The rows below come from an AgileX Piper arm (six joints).
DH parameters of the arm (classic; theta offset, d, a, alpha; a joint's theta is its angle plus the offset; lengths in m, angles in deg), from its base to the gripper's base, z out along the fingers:
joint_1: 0 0.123 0 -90
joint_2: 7.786 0 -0.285 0
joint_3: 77.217 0 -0.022 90
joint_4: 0 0.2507 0 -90
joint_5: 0 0 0 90
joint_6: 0 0.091 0 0
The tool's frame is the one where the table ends.
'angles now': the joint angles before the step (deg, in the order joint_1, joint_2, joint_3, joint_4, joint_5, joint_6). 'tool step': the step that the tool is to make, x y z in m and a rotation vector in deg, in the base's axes. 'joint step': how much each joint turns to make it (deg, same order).
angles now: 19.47, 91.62, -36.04, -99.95, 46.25, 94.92
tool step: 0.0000, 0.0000, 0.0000, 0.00, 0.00, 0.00
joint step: 0.00, 0.00, 0.00, 0.00, 0.00, 0.00
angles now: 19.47, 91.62, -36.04, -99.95, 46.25, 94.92
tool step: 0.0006, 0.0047, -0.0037, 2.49, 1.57, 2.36
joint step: 0.00, 0.01, -0.01, 0.00, -3.77, 0.00
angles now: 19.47, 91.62, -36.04, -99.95, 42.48, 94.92
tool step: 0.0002, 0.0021, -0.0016, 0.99, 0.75, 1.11
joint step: -0.01, 0.01, 0.00, -0.02, -1.66, -0.13
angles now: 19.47, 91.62, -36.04, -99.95, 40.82, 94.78
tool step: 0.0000, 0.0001, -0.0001, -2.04, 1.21, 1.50
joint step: -0.01, 0.00, 0.00, -0.01, -0.10, -2.80
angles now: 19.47, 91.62, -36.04, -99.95, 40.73, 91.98
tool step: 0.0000, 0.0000, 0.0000, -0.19, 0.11, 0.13
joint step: 0.00, 0.00, 0.00, 0.01, 0.00, -0.26
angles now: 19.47, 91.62, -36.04, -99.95, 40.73, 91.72
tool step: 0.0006, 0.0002, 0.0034, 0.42, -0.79, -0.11
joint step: 0.00, -0.48, -0.28, 0.02, -0.01, 0.20
